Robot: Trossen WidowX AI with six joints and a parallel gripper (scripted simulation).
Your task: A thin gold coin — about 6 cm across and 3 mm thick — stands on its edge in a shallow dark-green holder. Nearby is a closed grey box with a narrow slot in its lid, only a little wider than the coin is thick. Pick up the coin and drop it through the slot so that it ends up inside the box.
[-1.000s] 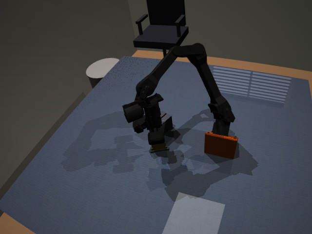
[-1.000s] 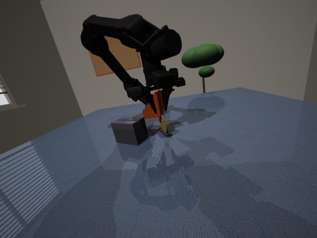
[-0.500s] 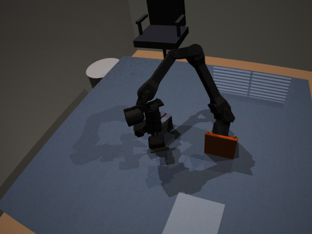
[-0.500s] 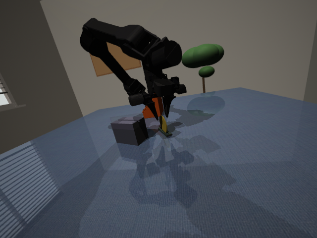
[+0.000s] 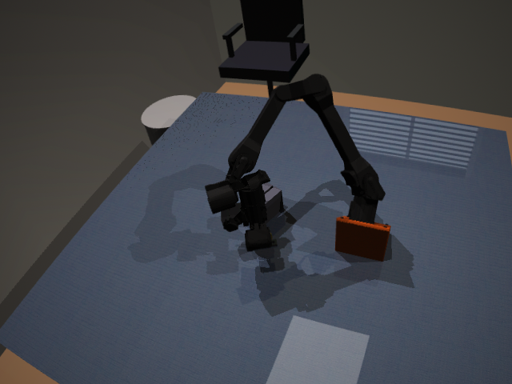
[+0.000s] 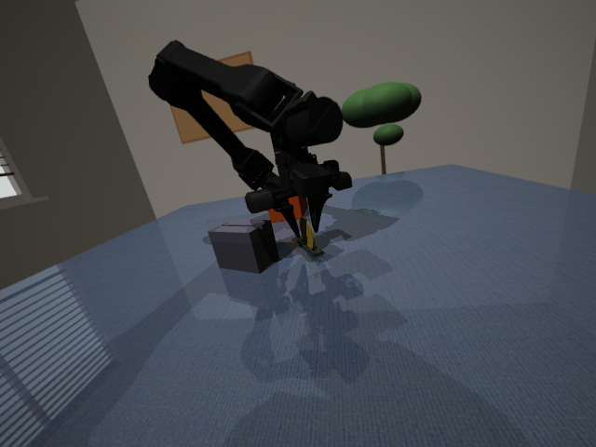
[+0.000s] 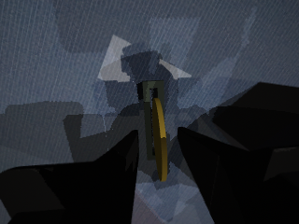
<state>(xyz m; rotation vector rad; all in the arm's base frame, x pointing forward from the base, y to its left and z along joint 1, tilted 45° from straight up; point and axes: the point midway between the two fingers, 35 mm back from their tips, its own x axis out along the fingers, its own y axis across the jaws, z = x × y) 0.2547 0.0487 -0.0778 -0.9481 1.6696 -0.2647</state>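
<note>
My gripper tip is right at the gold coin.
</note>
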